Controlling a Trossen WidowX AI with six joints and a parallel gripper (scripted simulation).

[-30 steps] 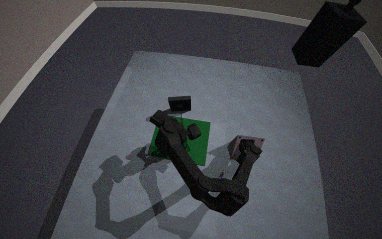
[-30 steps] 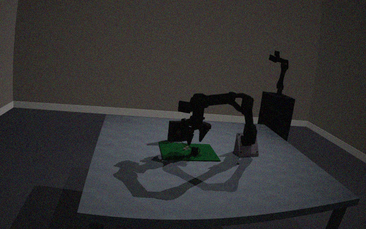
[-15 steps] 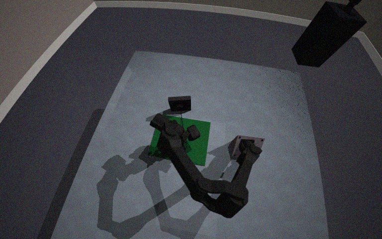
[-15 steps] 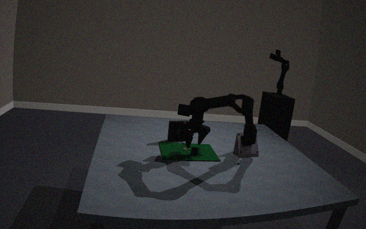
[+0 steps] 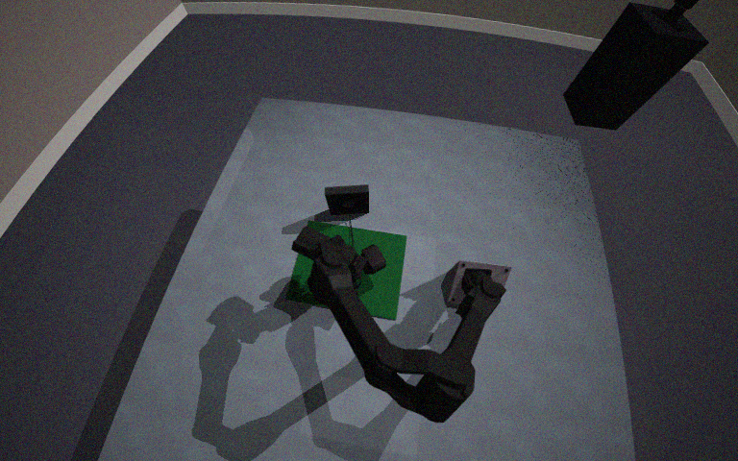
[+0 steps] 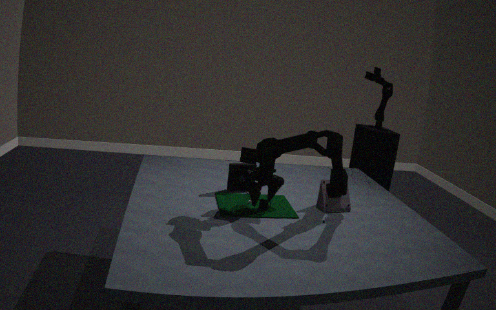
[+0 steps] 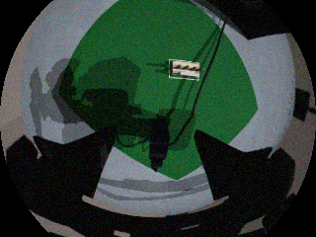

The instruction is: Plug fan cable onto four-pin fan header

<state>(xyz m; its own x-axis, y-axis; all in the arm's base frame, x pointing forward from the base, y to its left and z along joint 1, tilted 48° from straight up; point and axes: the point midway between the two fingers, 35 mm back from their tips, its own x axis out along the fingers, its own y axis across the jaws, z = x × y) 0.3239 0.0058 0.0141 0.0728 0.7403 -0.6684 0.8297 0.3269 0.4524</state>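
The green board is 10 mm ahead of my gripper tip, 40 mm to the right of it and 40 mm below it. From my gripper tip the other things lie so: pale four-pin header: 20 mm ahead, 70 mm to the right, 30 mm below; black fan: 30 mm ahead, 210 mm to the right, 30 mm above.
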